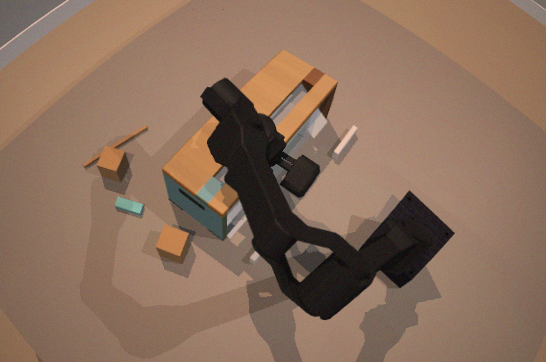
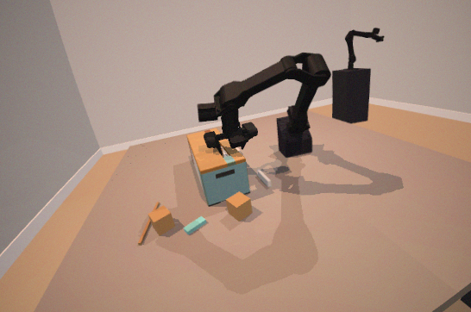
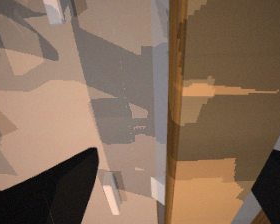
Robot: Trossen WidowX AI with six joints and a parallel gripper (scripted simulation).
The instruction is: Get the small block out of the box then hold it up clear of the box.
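My gripper tip is 5 cm short of the brown block, 3 cm to the left of it and 1 cm above it. The rest, counted from my gripper tip: thin brown stick 28 cm ahead, 20 cm to the left, 9 cm below; then box 4 cm ahead, 3 cm to the right, 3 cm below; then teal bar 26 cm to the left, 14 cm ahead, 9 cm below.
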